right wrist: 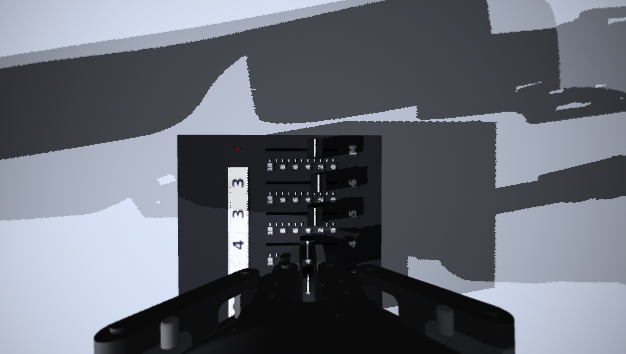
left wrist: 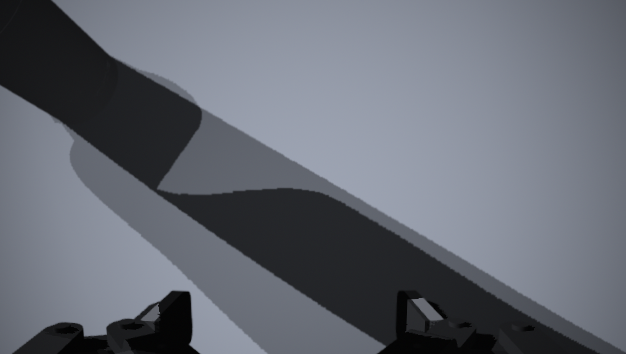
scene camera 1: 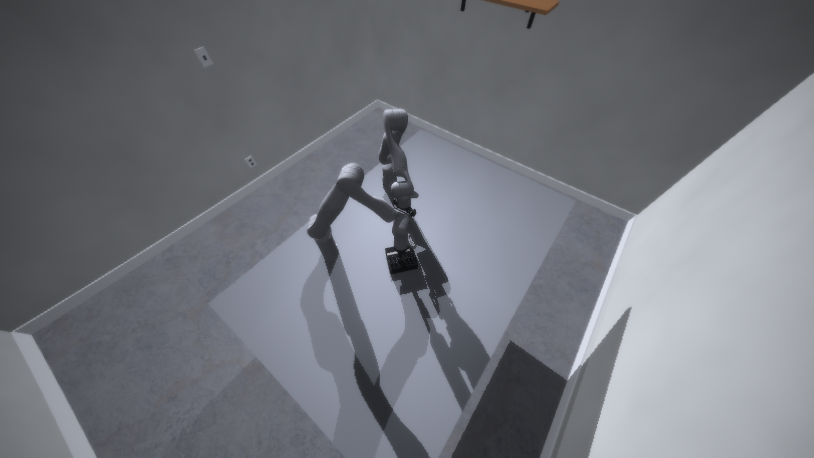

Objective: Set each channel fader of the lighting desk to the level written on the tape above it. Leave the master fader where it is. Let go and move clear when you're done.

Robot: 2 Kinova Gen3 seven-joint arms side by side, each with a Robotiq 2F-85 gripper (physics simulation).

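Frame: origin at the left arm's base, x ahead, y left, z up, level; millimetres.
Seen in the pictures: left gripper, between the fingertips: (left wrist: 294,315) (scene camera 1: 404,211); right gripper, between the fingertips: (right wrist: 307,259) (scene camera 1: 400,258); left arm's base, origin of its link: (left wrist: 83,86) (scene camera 1: 390,187); right arm's base, origin of its link: (scene camera 1: 331,253).
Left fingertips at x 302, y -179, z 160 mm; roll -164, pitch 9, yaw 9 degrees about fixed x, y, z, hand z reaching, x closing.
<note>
Pixels of each thing's top centre, then the offset from my left fingertips to it. "spot": a spot on its surface instead. Level surfaces: height alone.
- black lighting desk, centre of its top: (right wrist: 277,253) (scene camera 1: 401,255) 147 mm ahead, 193 mm right, 92 mm down
- channel 3 fader, centre of its top: (right wrist: 308,283) 153 mm ahead, 221 mm right, 92 mm down
- channel 4 fader, centre of its top: (right wrist: 307,250) 165 mm ahead, 202 mm right, 92 mm down
- channel 5 fader, centre of its top: (right wrist: 314,216) 181 mm ahead, 187 mm right, 92 mm down
- channel 6 fader, centre of its top: (right wrist: 318,183) 196 mm ahead, 170 mm right, 92 mm down
- master fader, centre of its top: (right wrist: 314,147) 207 mm ahead, 149 mm right, 92 mm down
- white tape strip, a spot on its surface: (right wrist: 238,198) spot: 143 mm ahead, 148 mm right, 105 mm down
- pale surface, height of its surface: 160 mm down
The black lighting desk (scene camera 1: 403,263) (right wrist: 202,240) lies under my right gripper (scene camera 1: 401,249) (right wrist: 307,259), which is shut on the channel 3 fader (right wrist: 308,284). Its level is hard to read behind the fingers. The channel 4 fader (right wrist: 307,250) stands near 4, under tape reading 4. The channel 5 fader (right wrist: 314,216) is near 3, tape 3. The channel 6 fader (right wrist: 318,183) is between 2 and 3, tape 3. The master fader (right wrist: 314,148) is near 3. Channels 1 and 2 are hidden by the gripper. My left gripper (scene camera 1: 406,210) (left wrist: 294,315) is open and empty, away from the desk.
The white tape strip (right wrist: 238,198) runs along the faders; its lower part is partly covered by the right gripper. The desk lies on a pale surface (scene camera 1: 483,227) crossed by arm shadows. The left arm's wrist is close to the right arm in scene camera 1.
</note>
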